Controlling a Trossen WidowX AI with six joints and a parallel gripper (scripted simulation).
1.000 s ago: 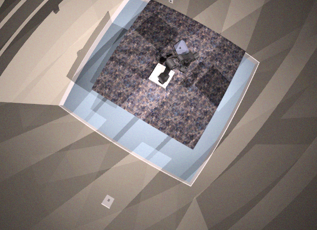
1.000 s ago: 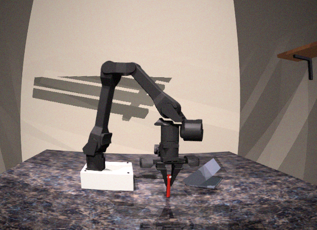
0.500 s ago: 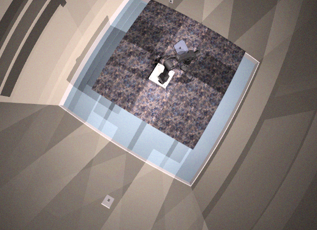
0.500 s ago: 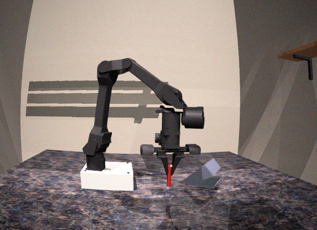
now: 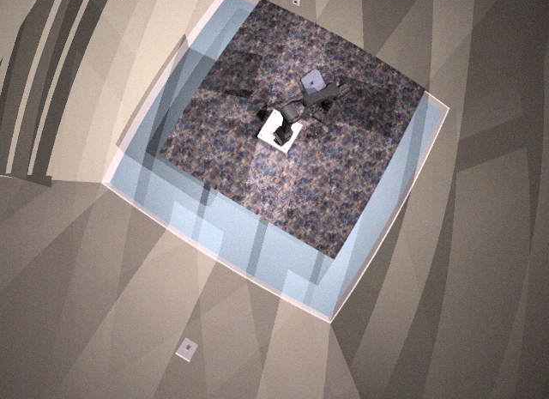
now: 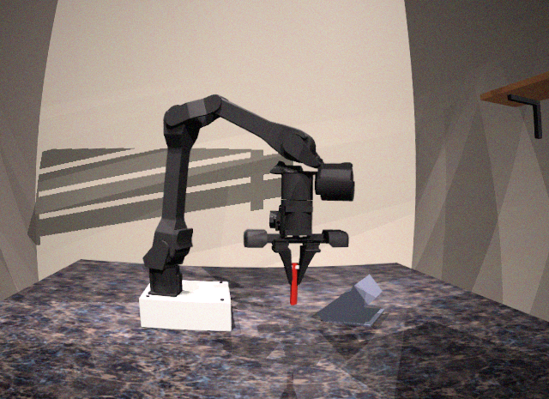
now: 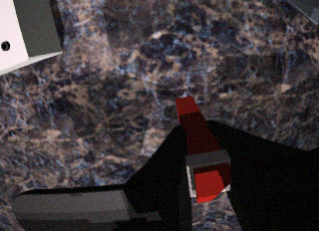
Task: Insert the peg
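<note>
The grey sloped panel lies 160 mm to the left of my gripper tip, 140 mm ahead of it and 80 mm below it. Round my gripper tip: red peg: 20 mm above.
</note>
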